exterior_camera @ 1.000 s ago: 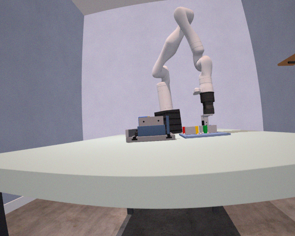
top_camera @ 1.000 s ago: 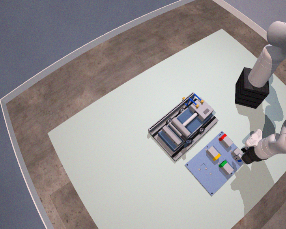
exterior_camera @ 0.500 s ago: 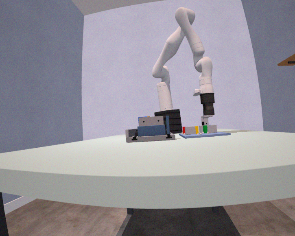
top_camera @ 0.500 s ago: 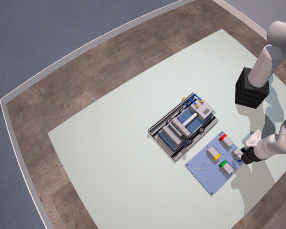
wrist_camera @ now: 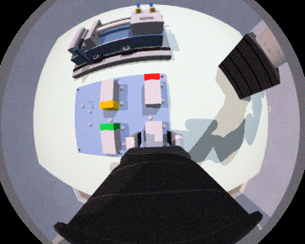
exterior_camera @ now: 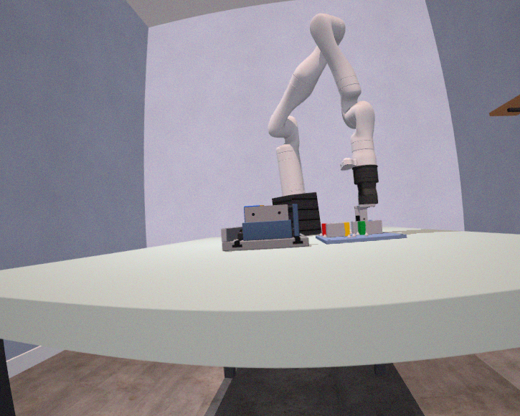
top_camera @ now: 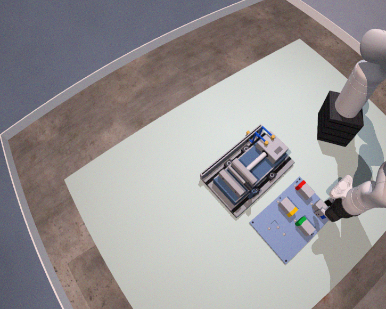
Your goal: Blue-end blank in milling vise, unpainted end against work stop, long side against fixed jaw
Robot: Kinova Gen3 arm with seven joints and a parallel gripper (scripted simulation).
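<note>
My gripper is now 2 cm above the blank with blue end. Also, from my hand: blue plate (9 cm ahead, 6 cm to the right, 4 cm below); green-ended blank (9 cm ahead, 1 cm to the right, 2 cm below); red-ended blank (1 cm behind, 9 cm to the right, 2 cm below).
</note>
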